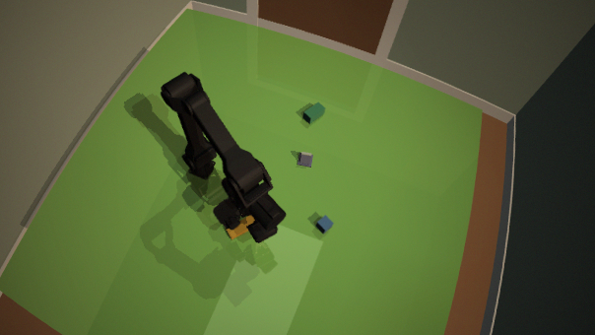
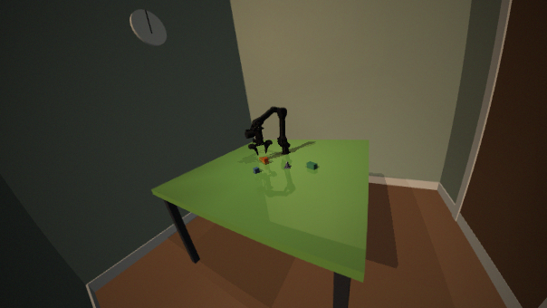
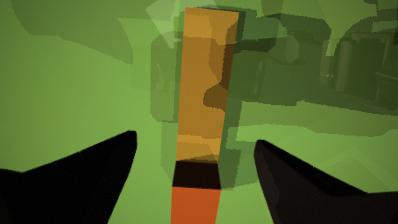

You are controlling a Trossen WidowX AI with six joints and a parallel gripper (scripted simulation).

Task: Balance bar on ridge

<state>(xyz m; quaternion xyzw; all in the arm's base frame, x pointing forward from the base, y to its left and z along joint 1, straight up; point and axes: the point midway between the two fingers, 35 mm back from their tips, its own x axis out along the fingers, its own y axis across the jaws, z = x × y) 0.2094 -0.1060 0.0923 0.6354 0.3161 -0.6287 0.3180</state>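
Right now my gripper tip is 40 mm above the yellow-orange bar, 30 mm to the right of it and 20 mm short of it. From my gripper tip the other things lie so: blue block (190 mm ahead, 80 mm to the left, 40 mm below); then dark green block (420 mm to the left, 40 mm below, 40 mm ahead).
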